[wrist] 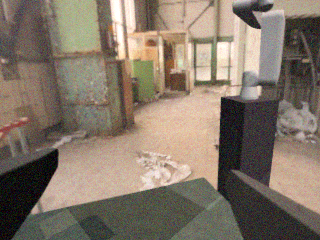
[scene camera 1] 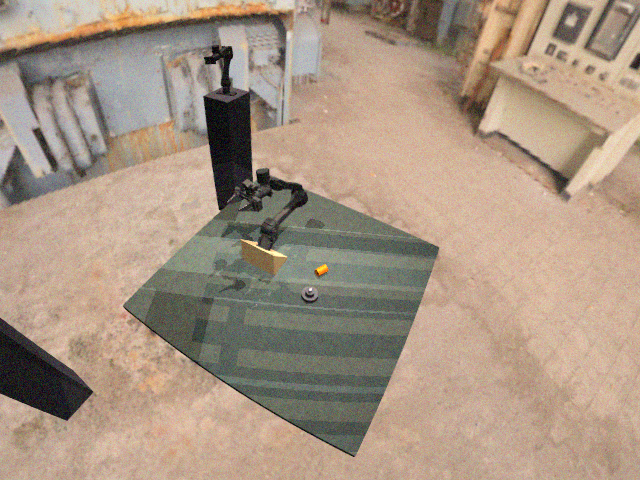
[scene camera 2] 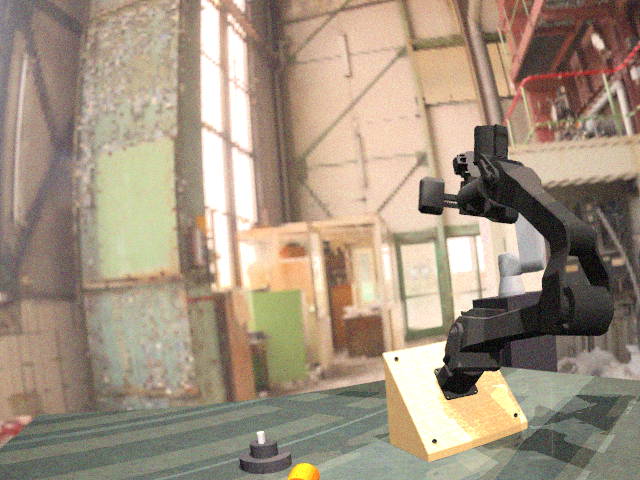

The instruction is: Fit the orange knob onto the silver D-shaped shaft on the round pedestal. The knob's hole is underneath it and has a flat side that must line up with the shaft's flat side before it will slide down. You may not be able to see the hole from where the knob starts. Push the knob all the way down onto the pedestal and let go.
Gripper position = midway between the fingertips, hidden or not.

My gripper [scene camera 2: 456,207] is open and holds nothing.
My gripper is seen too in the wrist view [wrist: 145,167] and in scene camera 1 [scene camera 1: 232,206].
